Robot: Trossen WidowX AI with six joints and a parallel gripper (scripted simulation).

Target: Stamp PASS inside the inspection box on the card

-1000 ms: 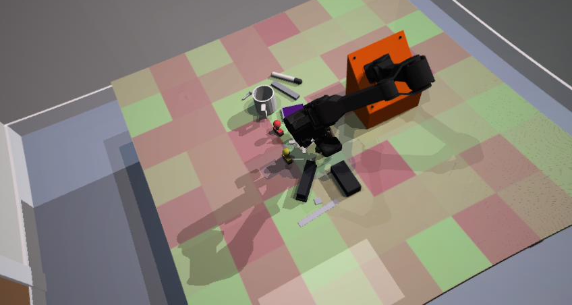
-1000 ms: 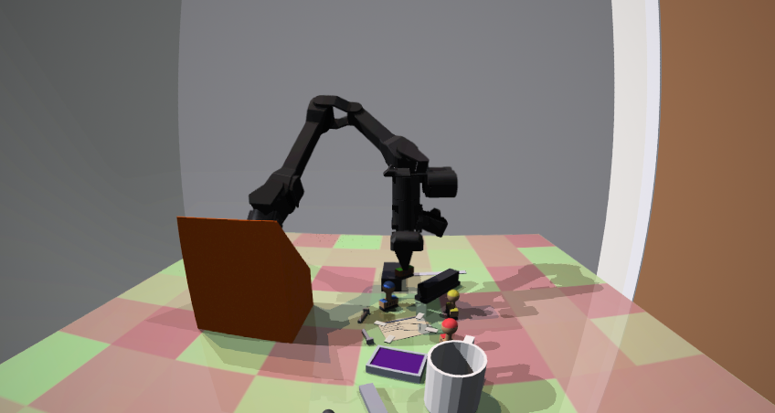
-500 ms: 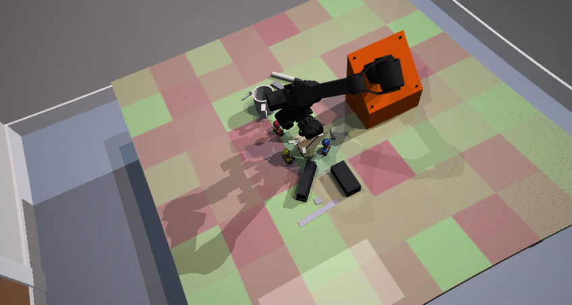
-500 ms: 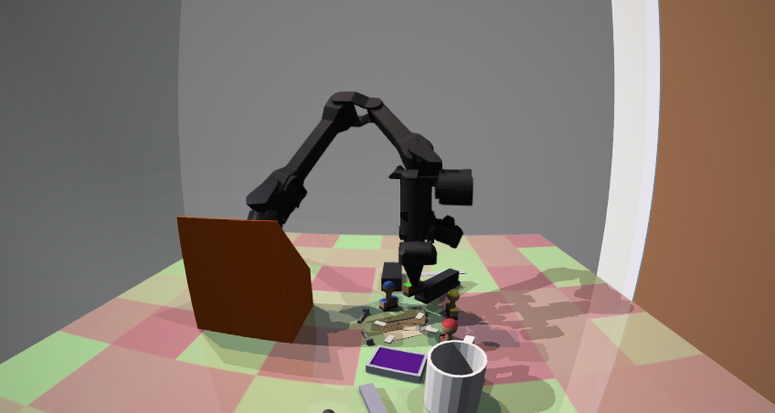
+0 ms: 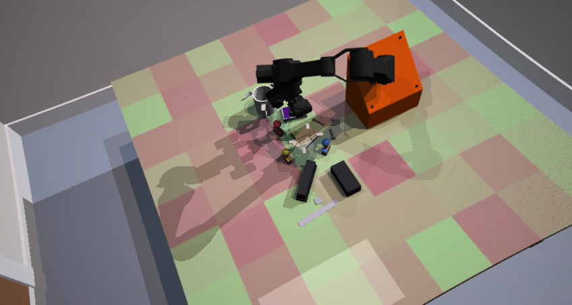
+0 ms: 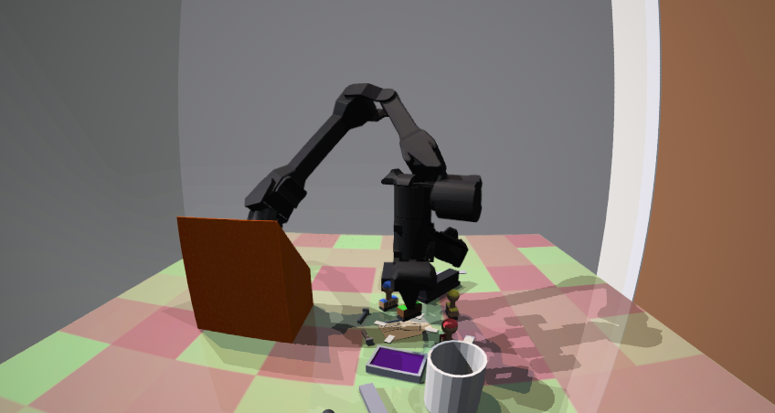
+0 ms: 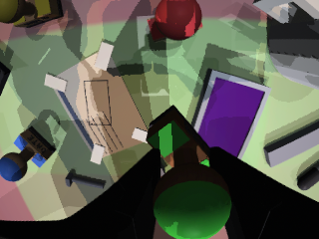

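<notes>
Right now the ink pad is 20 mm behind my gripper tip, 50 mm to the right of it and 90 mm below it. From my gripper tip the other things lie so: green-knobbed stamp right at my gripper tip; then red-knobbed stamp 70 mm ahead, 80 mm below; then card 10 mm behind, 70 mm to the left, 100 mm below.
</notes>
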